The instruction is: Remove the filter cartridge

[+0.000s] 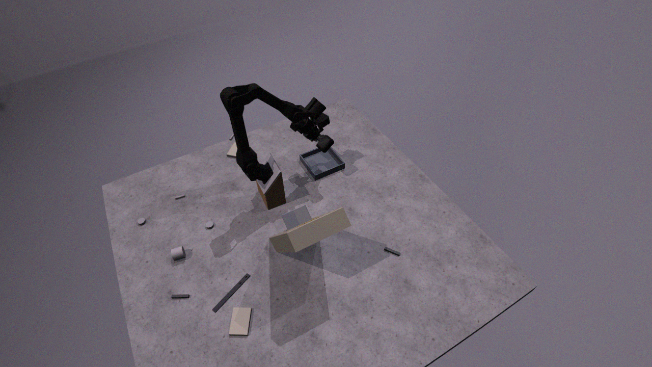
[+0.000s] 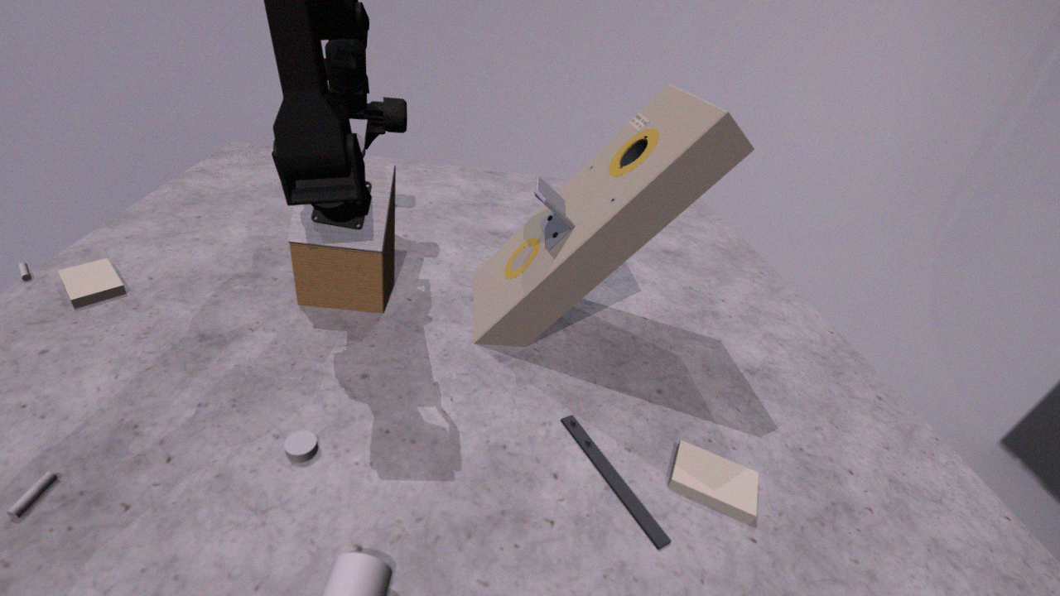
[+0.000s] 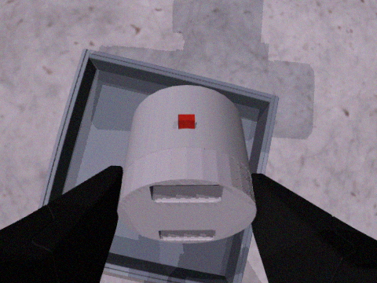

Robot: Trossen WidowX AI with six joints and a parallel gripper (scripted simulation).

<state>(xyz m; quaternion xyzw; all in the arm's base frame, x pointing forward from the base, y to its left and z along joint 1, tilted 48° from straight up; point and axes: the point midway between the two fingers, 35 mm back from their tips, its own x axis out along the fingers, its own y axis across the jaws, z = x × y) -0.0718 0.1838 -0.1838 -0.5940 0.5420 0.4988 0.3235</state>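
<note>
My gripper tip is right at the round filter cartridge. Round my gripper tip: dark-rimmed tray 120 mm below, 10 mm behind; then beige service panel 410 mm ahead, 250 mm to the right, 40 mm above; then grey bracket 350 mm ahead, 250 mm to the right, 30 mm above.
</note>
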